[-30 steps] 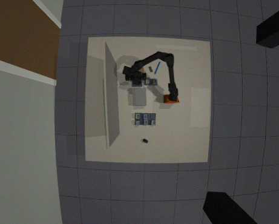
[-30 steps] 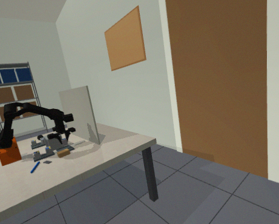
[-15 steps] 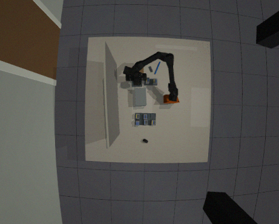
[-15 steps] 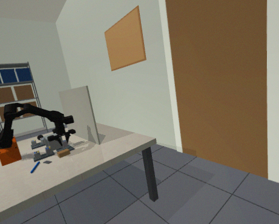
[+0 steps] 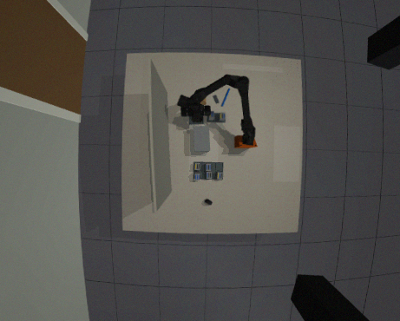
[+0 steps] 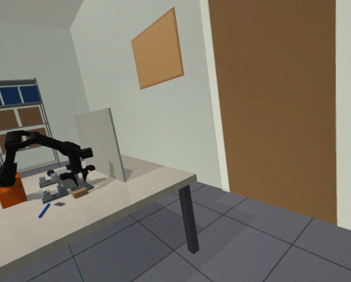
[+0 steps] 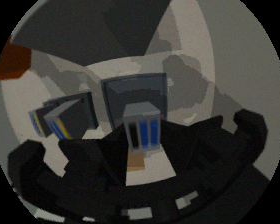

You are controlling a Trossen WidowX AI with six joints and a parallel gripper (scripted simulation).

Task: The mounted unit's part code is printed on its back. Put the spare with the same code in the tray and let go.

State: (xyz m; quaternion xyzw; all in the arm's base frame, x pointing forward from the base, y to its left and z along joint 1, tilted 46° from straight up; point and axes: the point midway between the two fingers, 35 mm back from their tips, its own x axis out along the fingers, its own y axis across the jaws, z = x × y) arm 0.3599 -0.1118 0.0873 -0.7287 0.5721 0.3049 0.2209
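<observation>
Right now my gripper tip is 2 cm above the dark tray. Also, from my gripper tip: brown block: 2 cm behind, 10 cm to the right, 1 cm below; then grey mounted unit: 7 cm behind, 18 cm to the left, 3 cm above; then module holder: 14 cm behind, 2 cm below.
</observation>
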